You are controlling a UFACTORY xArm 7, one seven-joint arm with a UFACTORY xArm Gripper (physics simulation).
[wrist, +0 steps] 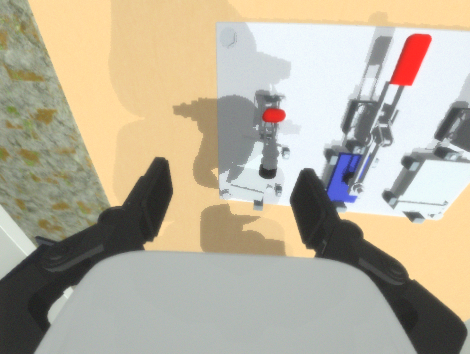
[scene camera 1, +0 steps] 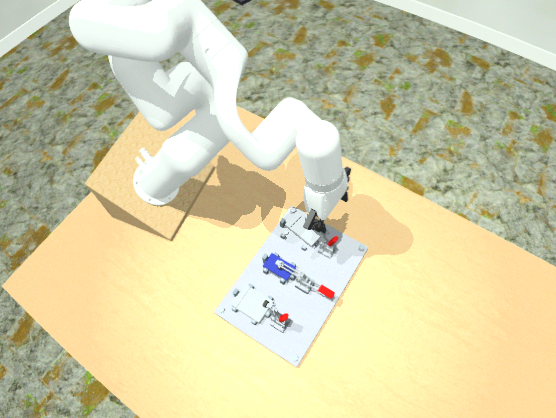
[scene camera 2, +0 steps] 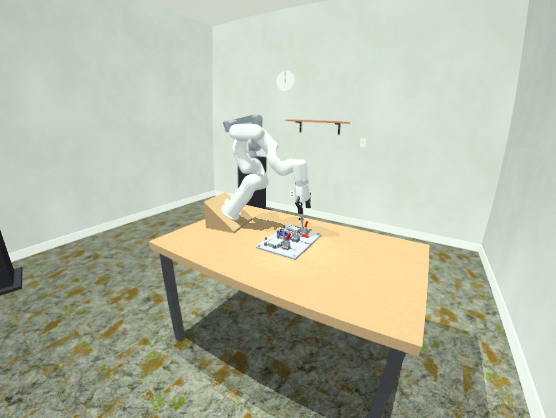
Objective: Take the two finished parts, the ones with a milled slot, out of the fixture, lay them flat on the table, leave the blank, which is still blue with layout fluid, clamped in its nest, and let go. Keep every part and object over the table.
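Observation:
The fixture plate lies on the table and bears three nests. One pale finished part lies in the nest nearest my gripper, partly hidden by its clamp in the wrist view. The other finished part lies in the nest at the opposite end; its slot shows as a thin line. The blue blank lies in the middle nest under a lowered clamp arm. My gripper is open and empty, above the first part's end of the plate.
The middle clamp's red handle lies low. The outer clamps' red handles stand up beside the finished parts. The wooden table surrounds the plate; its edge and the floor show at left in the wrist view.

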